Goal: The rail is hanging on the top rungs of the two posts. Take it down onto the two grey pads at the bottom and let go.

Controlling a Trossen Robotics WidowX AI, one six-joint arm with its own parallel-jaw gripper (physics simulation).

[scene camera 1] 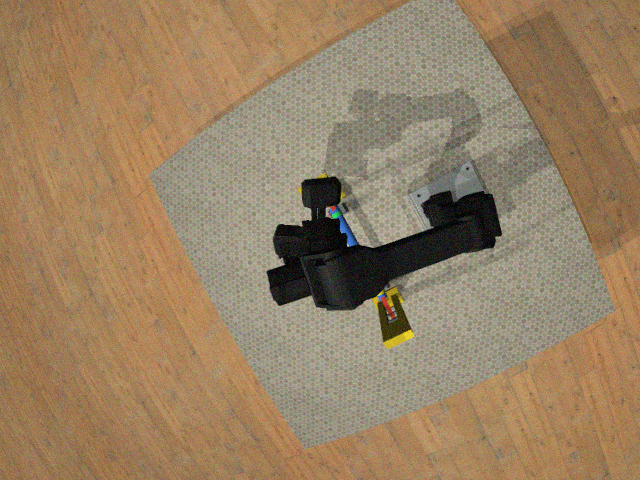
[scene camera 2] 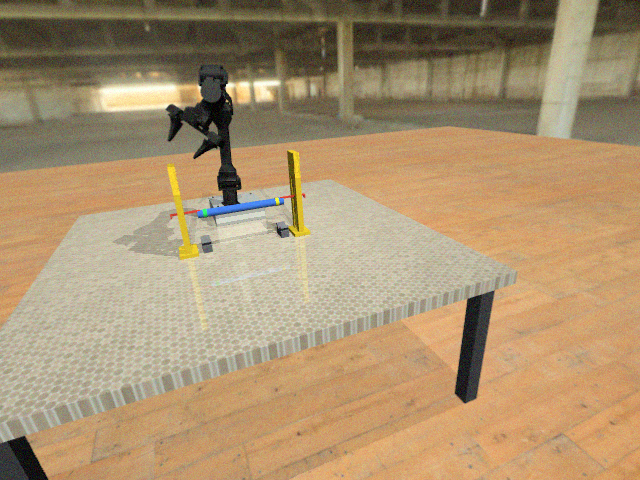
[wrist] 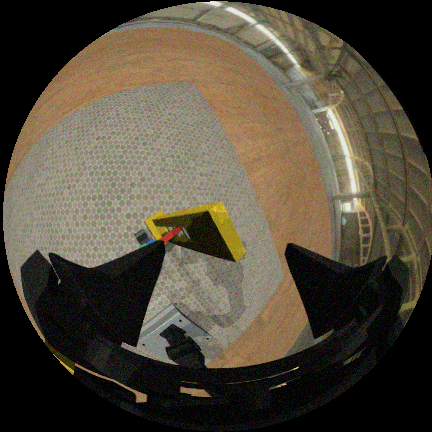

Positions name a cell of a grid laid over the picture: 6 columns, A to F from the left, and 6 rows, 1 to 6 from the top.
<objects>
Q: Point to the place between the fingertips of my gripper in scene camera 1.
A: At C3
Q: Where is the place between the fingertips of my gripper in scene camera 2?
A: B2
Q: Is my gripper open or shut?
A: Open.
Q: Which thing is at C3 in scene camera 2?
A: A yellow post.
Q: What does my gripper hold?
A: Nothing.
</objects>
